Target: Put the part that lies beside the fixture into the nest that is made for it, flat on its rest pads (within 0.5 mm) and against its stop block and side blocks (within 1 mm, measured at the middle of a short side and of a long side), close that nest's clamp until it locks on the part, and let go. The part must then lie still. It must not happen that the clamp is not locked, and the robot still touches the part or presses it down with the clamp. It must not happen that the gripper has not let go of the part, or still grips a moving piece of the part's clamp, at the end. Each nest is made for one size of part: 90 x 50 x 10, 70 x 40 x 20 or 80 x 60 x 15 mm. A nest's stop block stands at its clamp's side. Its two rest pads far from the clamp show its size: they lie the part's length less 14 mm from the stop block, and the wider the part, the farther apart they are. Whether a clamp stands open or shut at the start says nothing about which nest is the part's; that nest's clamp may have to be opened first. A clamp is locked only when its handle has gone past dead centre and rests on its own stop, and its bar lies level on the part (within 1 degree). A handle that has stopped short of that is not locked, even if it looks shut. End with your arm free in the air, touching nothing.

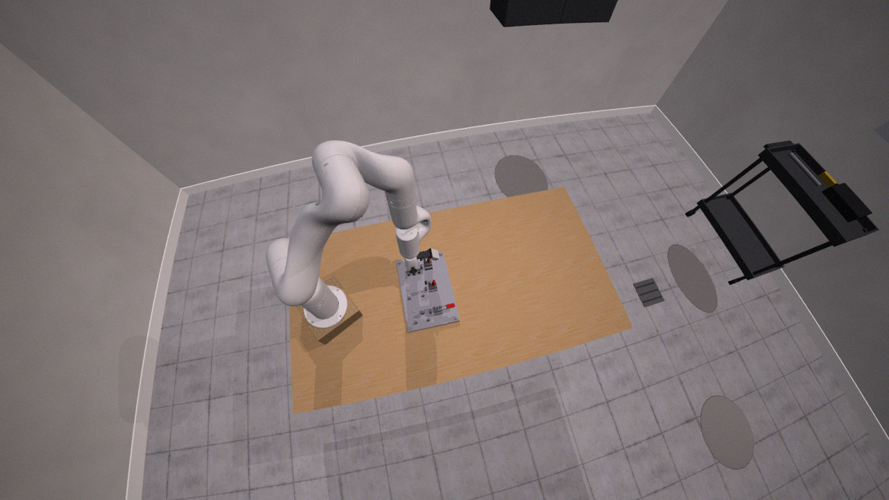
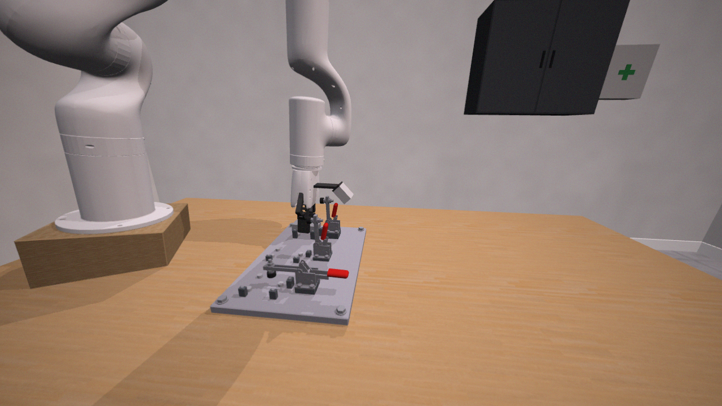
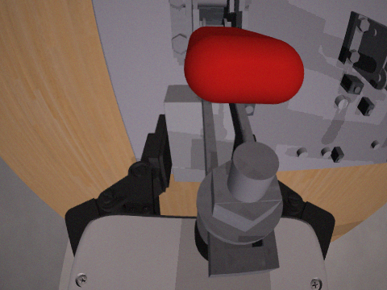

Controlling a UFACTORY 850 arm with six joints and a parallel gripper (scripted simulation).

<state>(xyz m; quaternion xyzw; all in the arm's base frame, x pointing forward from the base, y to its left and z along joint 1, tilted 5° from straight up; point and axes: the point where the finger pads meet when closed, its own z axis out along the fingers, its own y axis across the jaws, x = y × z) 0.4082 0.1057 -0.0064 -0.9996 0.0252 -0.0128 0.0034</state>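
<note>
Now: hand 40 mm short of the grey fixture plate, 120 mm to the left of it and 40 mm above it. Round my hand: clamp (60 mm ahead, 230 mm to the right); then grey block part (10 mm below).
</note>
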